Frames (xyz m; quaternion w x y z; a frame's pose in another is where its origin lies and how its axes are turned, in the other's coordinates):
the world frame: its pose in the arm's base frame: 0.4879 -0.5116 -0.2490 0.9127 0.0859 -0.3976 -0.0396
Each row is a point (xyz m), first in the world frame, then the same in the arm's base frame.
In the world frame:
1: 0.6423 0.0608 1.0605
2: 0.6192 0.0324 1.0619
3: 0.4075 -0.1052 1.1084
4: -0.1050 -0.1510 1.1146
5: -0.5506 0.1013 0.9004
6: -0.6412 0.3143 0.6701
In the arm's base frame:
1: 0.1485 -0.6751 0.9338
2: 0.1316 -0.6999 0.9128
3: -0.0471 -0.8111 0.7658
4: -0.4007 -0.7848 0.3928
5: -0.5461 -0.4475 -0.0233
6: -0.4382 -0.1967 -0.2024

